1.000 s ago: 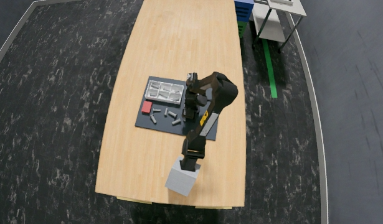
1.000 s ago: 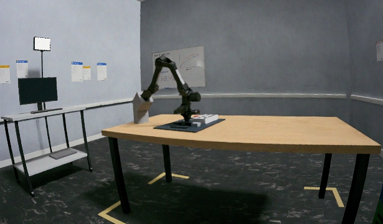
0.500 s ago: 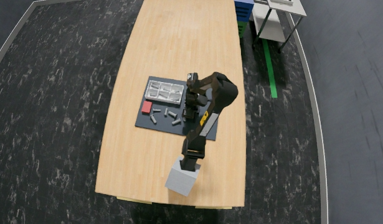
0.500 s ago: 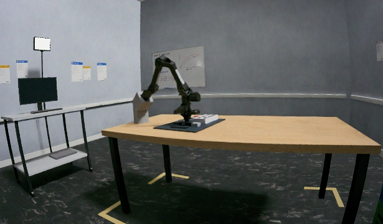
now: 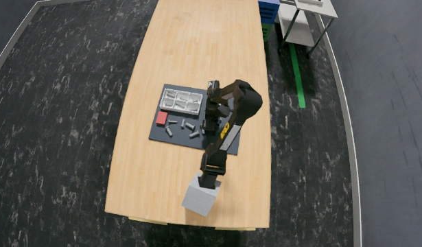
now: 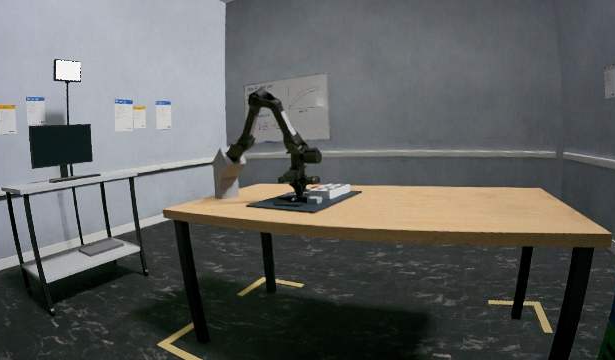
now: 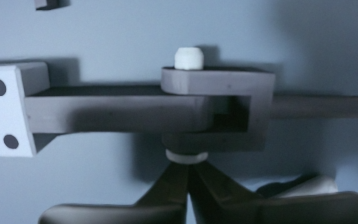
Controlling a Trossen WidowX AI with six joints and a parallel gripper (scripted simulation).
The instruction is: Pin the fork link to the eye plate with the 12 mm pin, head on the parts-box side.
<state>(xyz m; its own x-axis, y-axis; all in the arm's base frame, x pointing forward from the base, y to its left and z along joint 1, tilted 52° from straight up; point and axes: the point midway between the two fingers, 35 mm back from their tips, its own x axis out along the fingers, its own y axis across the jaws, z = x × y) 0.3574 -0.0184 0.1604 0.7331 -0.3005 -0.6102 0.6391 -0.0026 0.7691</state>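
Right now my hand is 40 mm to the left of the eye plate and 30 mm above it. From my hand the other things lie so: long dark bar 110 mm to the right, 30 mm below; pin 50 mm to the left, 50 mm behind, 30 mm below; dark mat 60 mm to the left, 40 mm below, 20 mm ahead.
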